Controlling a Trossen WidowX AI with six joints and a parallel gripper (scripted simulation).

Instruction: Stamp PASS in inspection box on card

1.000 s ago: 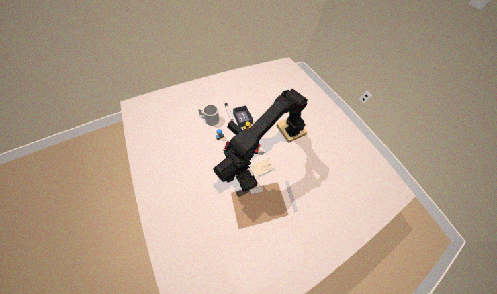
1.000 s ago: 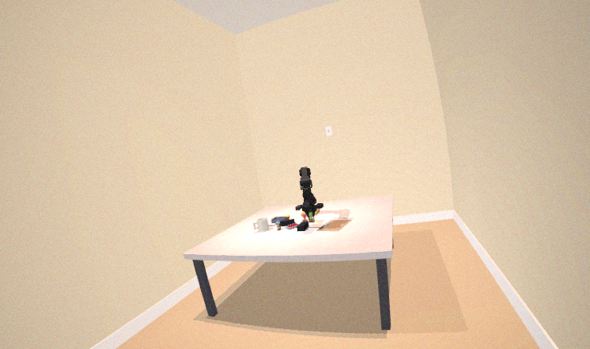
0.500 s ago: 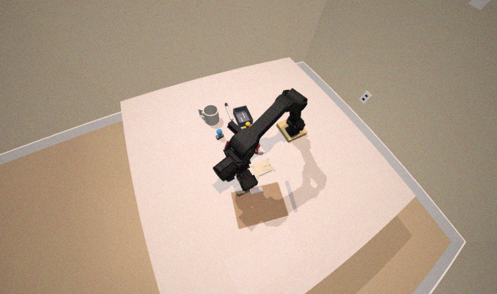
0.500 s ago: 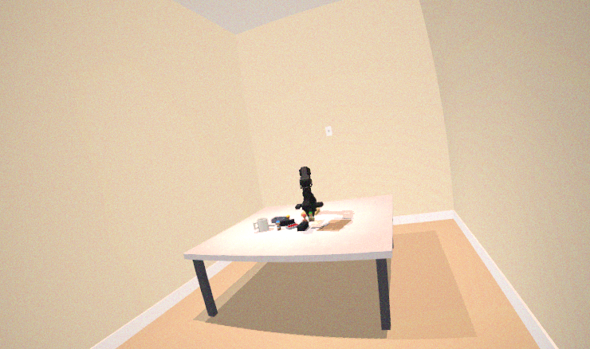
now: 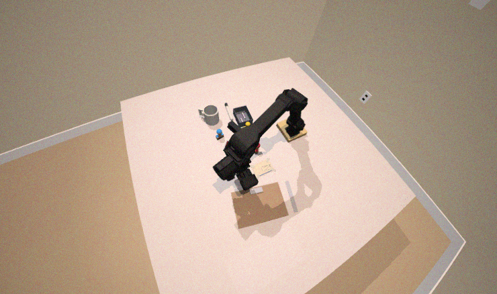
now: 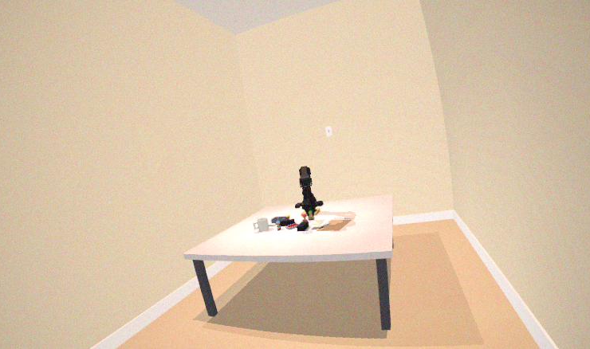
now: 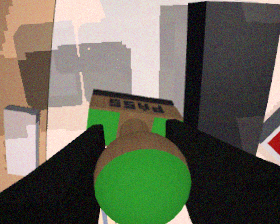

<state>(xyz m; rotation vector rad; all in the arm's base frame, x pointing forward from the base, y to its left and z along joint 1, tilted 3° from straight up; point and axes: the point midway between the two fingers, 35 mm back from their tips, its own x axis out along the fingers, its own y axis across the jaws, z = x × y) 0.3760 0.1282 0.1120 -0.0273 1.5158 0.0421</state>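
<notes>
The red ink pad is 4 cm behind my gripper tip, 17 cm to the right of it and 8 cm below it. From my gripper tip the other things lie so: black box 7 cm to the right, 6 cm below; then cream card 13 cm behind, 8 cm below; then red-knobbed stamp 15 cm behind, 11 cm to the right, 6 cm below.
</notes>
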